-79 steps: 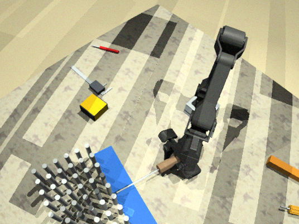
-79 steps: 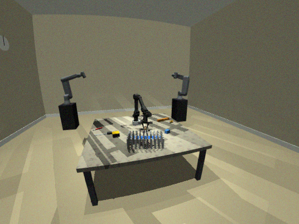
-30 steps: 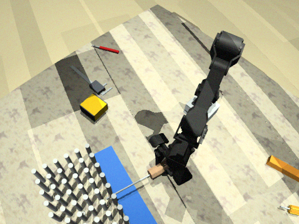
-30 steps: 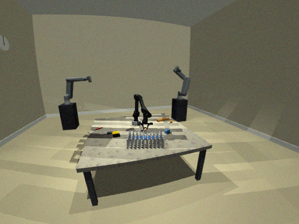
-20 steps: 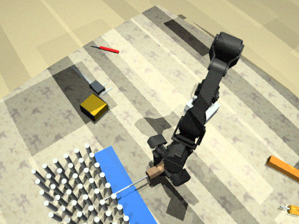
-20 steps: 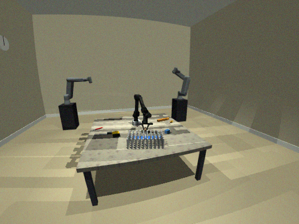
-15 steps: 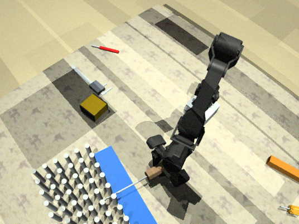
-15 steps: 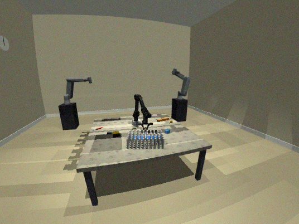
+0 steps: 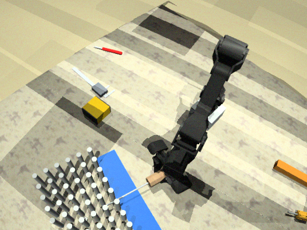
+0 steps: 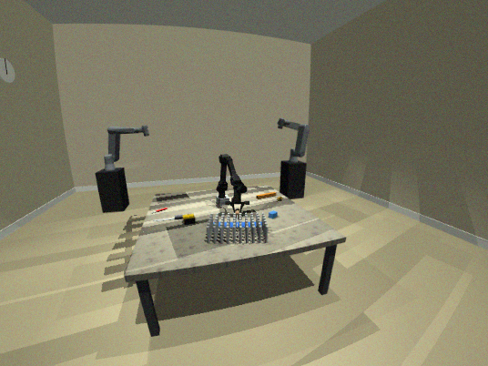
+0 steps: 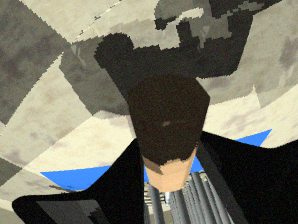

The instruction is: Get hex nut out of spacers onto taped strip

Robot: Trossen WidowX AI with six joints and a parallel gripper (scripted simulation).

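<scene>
Right now my gripper tip is 120 mm short of the blue taped strip, 30 mm to the left of it and 30 mm above it. The rest, counted from my gripper tip: yellow-handled screwdriver 270 mm behind, 470 mm to the left, 10 mm below; then yellow box 20 mm behind, 370 mm to the right, 10 mm below; then hex nut 270 mm ahead, 60 mm to the right, 20 mm below.
</scene>
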